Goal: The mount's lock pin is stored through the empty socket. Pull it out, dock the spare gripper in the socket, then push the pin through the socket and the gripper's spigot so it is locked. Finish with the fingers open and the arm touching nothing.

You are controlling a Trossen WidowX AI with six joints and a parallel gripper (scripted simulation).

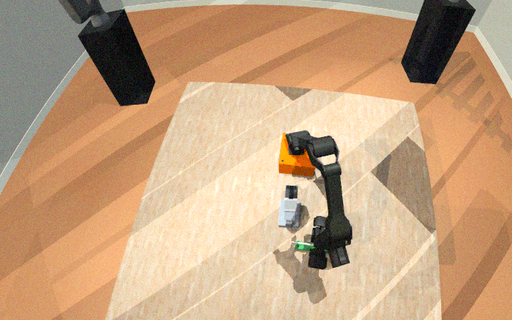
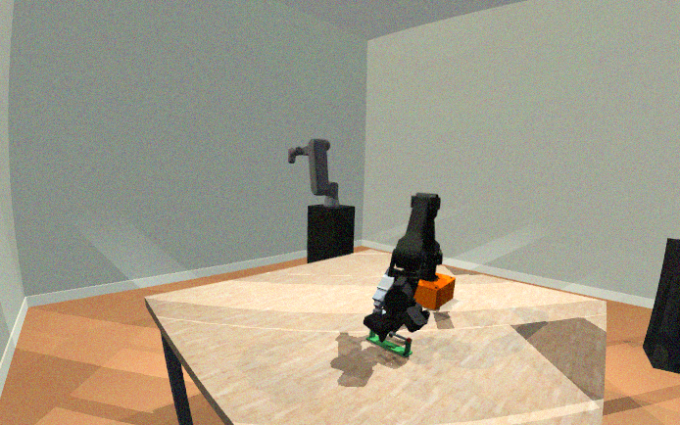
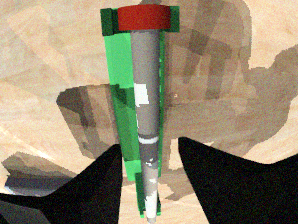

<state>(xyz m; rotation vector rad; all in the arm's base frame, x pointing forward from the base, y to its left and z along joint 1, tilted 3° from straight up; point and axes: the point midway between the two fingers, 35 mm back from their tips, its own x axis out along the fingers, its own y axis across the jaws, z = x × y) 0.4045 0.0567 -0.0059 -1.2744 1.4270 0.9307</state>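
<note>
The green cradle is 10 mm to the left of my gripper tip. Also, from my gripper tip: spare gripper (150 mm behind, 80 mm to the right, 90 mm above); mount (120 mm behind, 80 mm to the right, 30 mm above).
</note>
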